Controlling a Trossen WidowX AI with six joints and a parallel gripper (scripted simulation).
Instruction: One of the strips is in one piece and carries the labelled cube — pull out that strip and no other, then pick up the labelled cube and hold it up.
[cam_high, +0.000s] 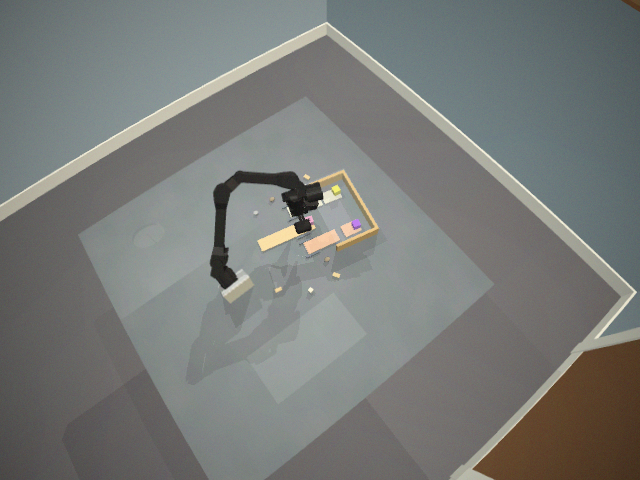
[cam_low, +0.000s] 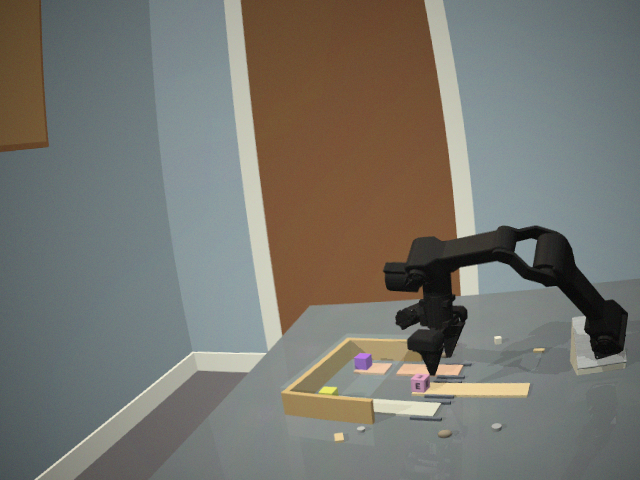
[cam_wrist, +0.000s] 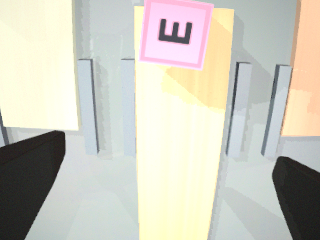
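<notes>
The pink labelled cube lies 4 cm ahead of my gripper tip, 2 cm to the right of it and 4 cm below it. Round my gripper tip: tan strip: 6 cm behind, 1 cm to the left, 6 cm below.
</notes>
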